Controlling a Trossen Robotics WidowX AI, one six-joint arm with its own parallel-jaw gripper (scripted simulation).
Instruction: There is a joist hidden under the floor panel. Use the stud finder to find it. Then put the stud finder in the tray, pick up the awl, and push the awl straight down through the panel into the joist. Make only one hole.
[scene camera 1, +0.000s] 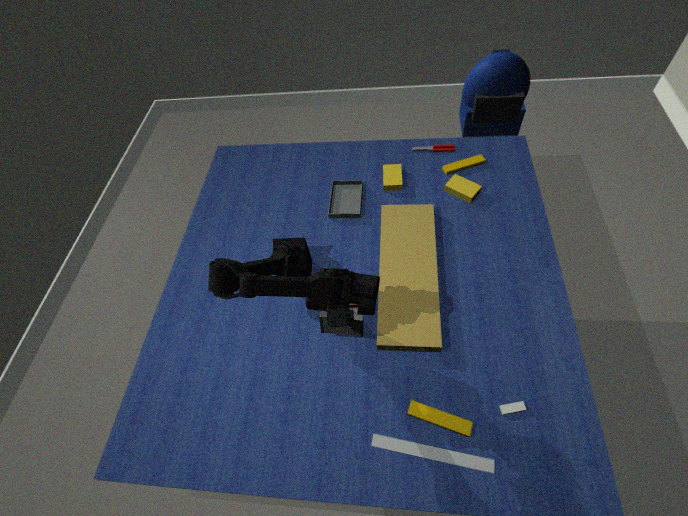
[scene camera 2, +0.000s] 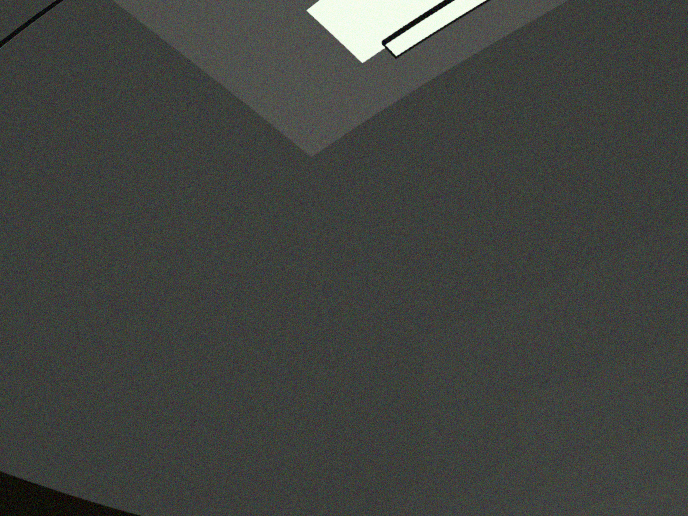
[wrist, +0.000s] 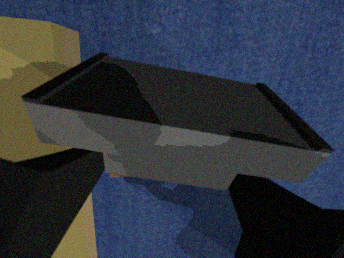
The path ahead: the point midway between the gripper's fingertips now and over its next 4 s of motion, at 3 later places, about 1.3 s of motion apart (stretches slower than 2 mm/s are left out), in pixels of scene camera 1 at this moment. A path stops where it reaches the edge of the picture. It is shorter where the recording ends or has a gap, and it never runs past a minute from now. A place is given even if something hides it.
My gripper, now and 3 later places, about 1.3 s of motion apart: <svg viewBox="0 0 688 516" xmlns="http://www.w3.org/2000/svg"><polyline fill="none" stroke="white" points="343,313 344,311 345,303 348,308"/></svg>
